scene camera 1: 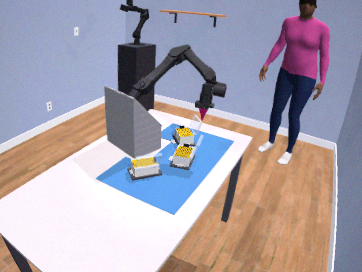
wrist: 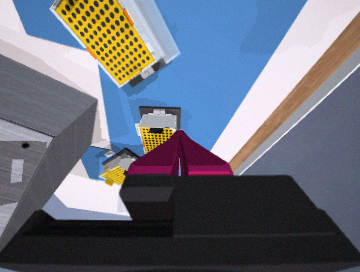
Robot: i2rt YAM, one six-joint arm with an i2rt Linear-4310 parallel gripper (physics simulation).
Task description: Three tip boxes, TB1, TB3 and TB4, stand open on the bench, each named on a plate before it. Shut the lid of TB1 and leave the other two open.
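Frame: origin at the arm's base, x ahead, y left, z up, level; centimetres.
Seen in the pictures: gripper, fingertip midpoint: (scene camera 1: 202, 120) (wrist: 179, 135); arm's base, origin of the base link: (scene camera 1: 129, 102).
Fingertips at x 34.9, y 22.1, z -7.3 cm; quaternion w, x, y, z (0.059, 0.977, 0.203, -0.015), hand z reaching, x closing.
Offsets run from my fingertips to a thing's middle. "spot": to the spot under its first point. Level surfaces: height alone.
TB1 @[dx -12.7, dy +2.2, dz -12.1 cm] (scene camera 1: 184, 135) (wrist: 107, 40) is the farthest box in the scene view and the large one at the wrist view's upper left; its clear lid @[dx -8.8, dy +7.6, dz -8.1 cm] (scene camera 1: 196, 124) (wrist: 156, 27) stands open on its right. TB4 @[dx +0.5, dy -16.3, dz -12.1 cm] (scene camera 1: 182, 156) (wrist: 158, 131) is the middle box; its open lid @[spot: dx +8.2, dy -14.3, dz -3.9 cm] (scene camera 1: 199, 140) shows in the scene view. TB3 (scene camera 1: 145, 168) (wrist: 116, 171) is the box nearest the grey block, with its clear lid @[spot: dx +1.9, dy -38.7, dz -5.4 cm] (scene camera 1: 158, 157) raised. No name plate is readable. My gripper (scene camera 1: 202, 119) (wrist: 179, 135) is shut and empty, beside TB1's lid, fingertips down; contact cannot be told.
The boxes stand on a blue mat @[dz -18.5 cm] (scene camera 1: 210, 160) (wrist: 225, 65) on a white table @[dz -18.8 cm] (scene camera 1: 65, 210). A grey block (scene camera 1: 120, 122) (wrist: 45, 85) stands left of the boxes. A person (scene camera 1: 302, 55) stands beyond the table. A second arm (scene camera 1: 141, 25) stands on a black pedestal (scene camera 1: 136, 70).
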